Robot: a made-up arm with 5 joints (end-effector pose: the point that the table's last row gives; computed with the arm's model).
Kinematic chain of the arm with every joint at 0, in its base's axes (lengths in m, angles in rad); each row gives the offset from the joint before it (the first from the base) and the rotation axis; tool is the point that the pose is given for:
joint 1: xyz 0 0 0.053 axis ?
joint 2: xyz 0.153 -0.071 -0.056 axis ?
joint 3: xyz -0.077 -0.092 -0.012 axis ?
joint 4: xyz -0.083 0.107 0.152 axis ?
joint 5: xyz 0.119 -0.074 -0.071 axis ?
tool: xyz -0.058 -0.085 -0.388
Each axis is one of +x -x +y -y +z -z.
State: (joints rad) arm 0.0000 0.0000 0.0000 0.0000 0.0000
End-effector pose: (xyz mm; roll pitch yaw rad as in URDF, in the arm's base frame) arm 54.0 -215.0 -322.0 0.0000 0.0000 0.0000
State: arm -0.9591 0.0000 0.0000 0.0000 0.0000
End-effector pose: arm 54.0 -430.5 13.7 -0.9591 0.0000 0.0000
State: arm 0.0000 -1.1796 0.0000 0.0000 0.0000
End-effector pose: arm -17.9 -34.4 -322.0 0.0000 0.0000 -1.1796
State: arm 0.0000 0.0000 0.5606 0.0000 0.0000
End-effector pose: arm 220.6 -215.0 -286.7 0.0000 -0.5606 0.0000
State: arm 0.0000 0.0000 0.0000 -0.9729 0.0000
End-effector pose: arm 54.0 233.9 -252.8 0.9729 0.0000 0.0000
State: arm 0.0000 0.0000 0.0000 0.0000 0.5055
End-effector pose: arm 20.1 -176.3 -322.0 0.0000 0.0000 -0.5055
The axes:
joint 1: +x
joint 2: +z
joint 3: -y
joint 4: -x
joint 5: -z

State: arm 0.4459 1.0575 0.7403 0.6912 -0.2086
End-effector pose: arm 500.5 -197.3 -195.8 -0.5556 -1.0085 1.0627
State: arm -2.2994 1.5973 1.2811 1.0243 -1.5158
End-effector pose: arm 602.9 127.3 115.5 1.2336 0.5052 -2.2370
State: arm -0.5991 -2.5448 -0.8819 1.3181 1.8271
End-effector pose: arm -29.1 254.5 -147.7 -0.3870 -0.8017 2.6133
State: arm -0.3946 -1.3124 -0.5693 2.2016 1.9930
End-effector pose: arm -165.5 -156.5 430.4 2.9438 -0.8377 0.6482
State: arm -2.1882 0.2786 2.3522 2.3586 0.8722
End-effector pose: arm -174.0 -156.9 683.9 -3.0439 0.2859 -3.0300
